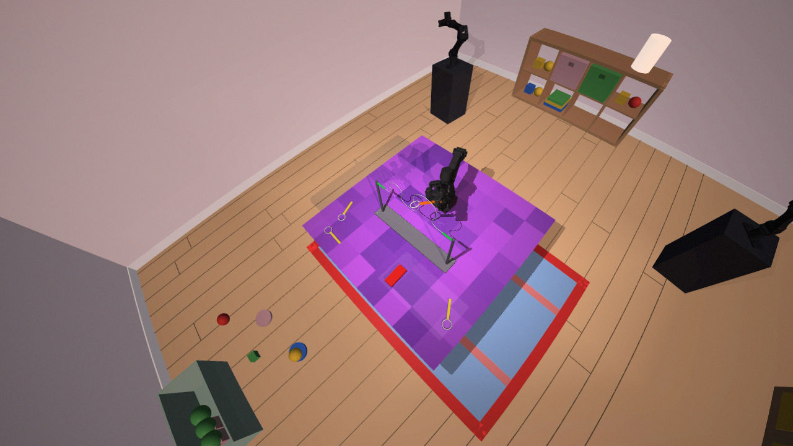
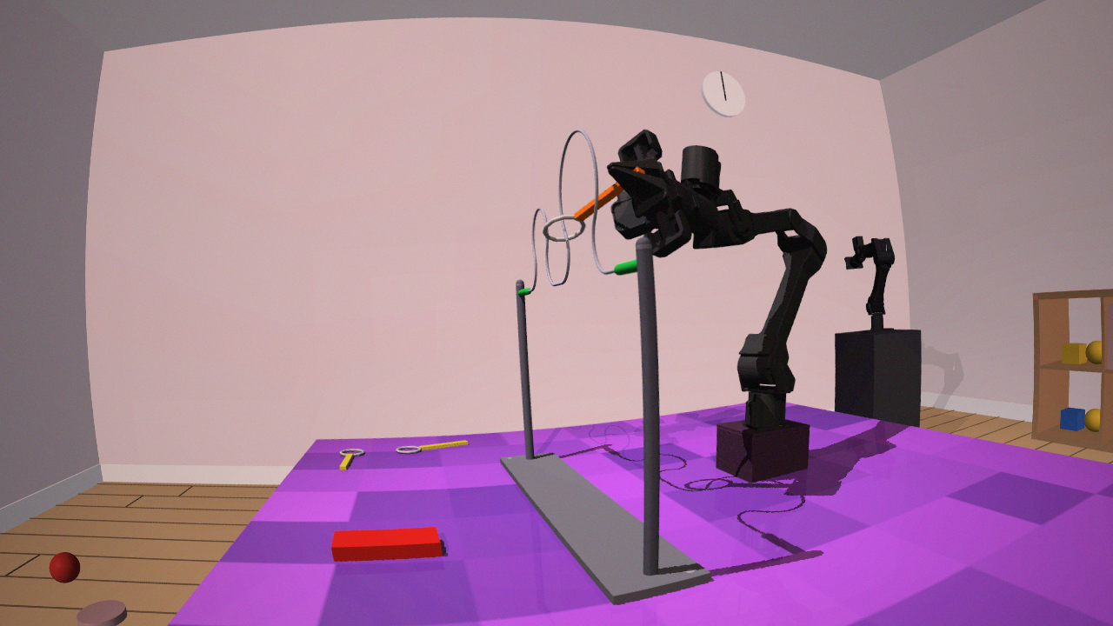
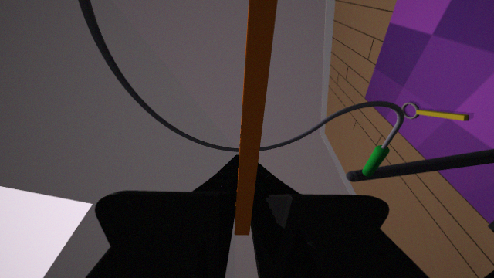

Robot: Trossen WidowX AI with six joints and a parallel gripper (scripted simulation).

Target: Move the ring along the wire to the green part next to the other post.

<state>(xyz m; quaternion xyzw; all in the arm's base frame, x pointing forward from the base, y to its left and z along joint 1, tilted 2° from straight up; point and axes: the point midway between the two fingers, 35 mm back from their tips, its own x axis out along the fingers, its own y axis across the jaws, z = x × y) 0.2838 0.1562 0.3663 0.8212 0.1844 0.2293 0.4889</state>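
Right now my gripper tip is 80 mm to the left of the ring with orange handle, 40 mm above it and 20 mm short of it. Also, from my gripper tip: red block (460 mm below, 310 mm ahead, 10 mm to the left).
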